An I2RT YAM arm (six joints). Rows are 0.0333 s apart.
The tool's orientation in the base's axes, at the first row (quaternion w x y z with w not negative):
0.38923 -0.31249 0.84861 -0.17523
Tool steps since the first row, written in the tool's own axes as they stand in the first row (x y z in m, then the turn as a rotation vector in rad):
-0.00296 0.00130 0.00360 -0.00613 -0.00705 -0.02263
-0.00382 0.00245 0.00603 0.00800 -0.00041 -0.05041
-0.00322 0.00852 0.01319 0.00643 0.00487 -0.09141
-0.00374 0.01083 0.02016 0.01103 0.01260 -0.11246
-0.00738 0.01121 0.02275 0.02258 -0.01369 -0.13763
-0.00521 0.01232 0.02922 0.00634 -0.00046 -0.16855
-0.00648 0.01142 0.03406 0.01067 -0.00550 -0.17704
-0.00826 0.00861 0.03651 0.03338 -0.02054 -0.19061
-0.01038 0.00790 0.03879 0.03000 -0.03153 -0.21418
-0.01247 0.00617 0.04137 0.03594 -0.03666 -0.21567
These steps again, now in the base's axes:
0.00375 0.00275 -0.00136 -0.01158 0.00007 0.02157
0.00560 0.00404 -0.00305 -0.04267 -0.00291 0.02785
0.00842 0.00777 -0.01122 -0.07554 0.00428 0.05192
0.01314 0.00945 -0.01661 -0.09711 0.00810 0.05859
0.01681 0.01202 -0.01645 -0.11193 -0.01778 0.08243
0.02026 0.01105 -0.02236 -0.13280 0.00456 0.10388
0.02498 0.01096 -0.02425 -0.13953 -0.00162 0.10962
0.02887 0.00993 -0.02331 -0.15545 -0.02720 0.11386
0.03197 0.01069 -0.02321 -0.16758 -0.03184 0.13664
0.03569 0.01066 -0.02276 -0.16968 -0.03954 0.13709

